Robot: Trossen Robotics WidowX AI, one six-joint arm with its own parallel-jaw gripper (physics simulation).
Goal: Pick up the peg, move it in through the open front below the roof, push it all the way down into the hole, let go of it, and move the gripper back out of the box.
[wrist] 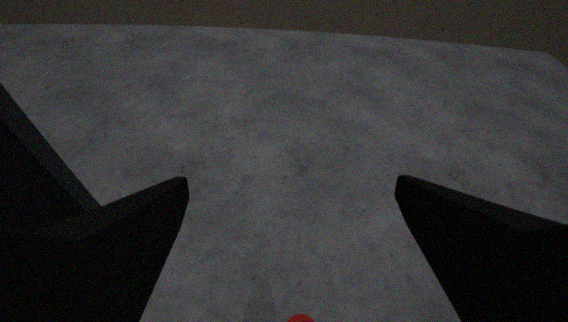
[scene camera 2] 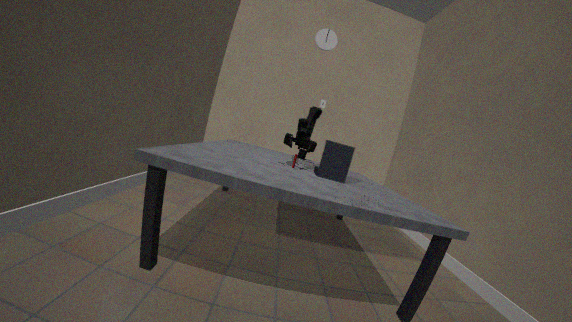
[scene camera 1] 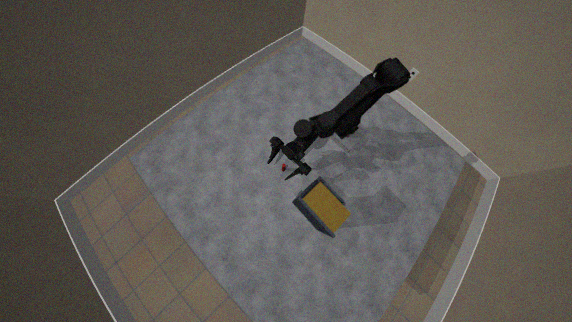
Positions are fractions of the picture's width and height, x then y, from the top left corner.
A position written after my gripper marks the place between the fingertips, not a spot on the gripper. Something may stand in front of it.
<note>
My gripper (scene camera 1: 0.48, 0.53) is open, with nothing in its grasp. Further things: a box (wrist: 0.08, 0.59).
My gripper shows as well in the wrist view (wrist: 0.52, 0.58).
</note>
